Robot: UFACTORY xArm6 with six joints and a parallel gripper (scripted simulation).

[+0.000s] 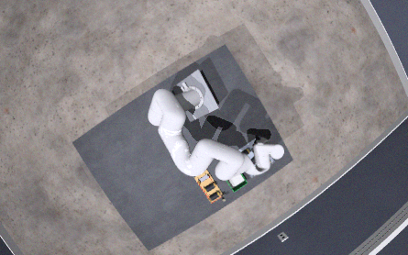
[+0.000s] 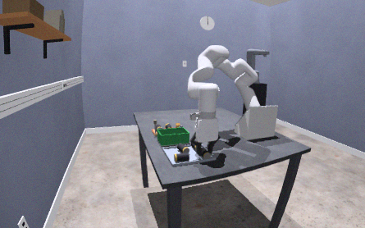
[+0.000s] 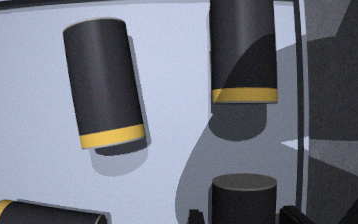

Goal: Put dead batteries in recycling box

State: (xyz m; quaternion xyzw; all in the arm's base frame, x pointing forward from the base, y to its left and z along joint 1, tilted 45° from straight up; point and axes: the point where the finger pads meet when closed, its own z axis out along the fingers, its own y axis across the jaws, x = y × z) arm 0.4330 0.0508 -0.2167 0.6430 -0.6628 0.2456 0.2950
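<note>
Right now my hand is 6 cm short of the grey tray, 5 cm to the left of it and 3 cm above it. The rest, counted from my hand: green recycling box 23 cm to the right, 8 cm ahead, 2 cm below.
</note>
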